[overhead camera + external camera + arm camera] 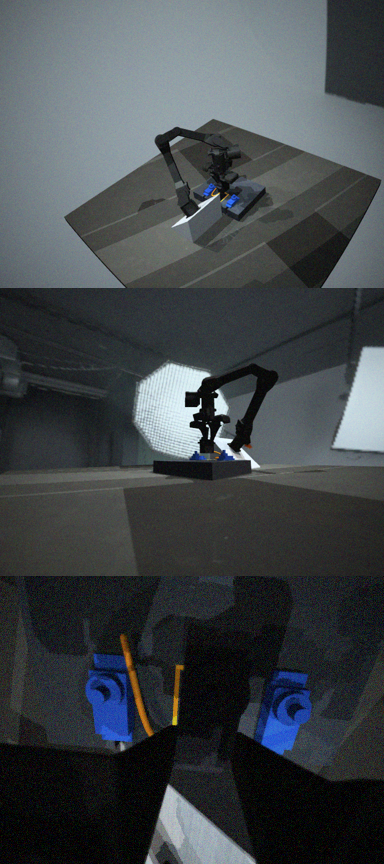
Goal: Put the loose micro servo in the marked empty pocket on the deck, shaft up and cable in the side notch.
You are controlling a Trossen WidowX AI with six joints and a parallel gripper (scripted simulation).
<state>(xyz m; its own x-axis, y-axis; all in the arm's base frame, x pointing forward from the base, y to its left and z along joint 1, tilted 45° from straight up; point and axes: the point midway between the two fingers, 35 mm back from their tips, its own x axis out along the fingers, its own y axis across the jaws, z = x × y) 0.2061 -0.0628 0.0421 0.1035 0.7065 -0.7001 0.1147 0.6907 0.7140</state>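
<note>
My gripper tip is now 100 mm short of the deck, 100 mm above it and 10 mm to the left of it.
</note>
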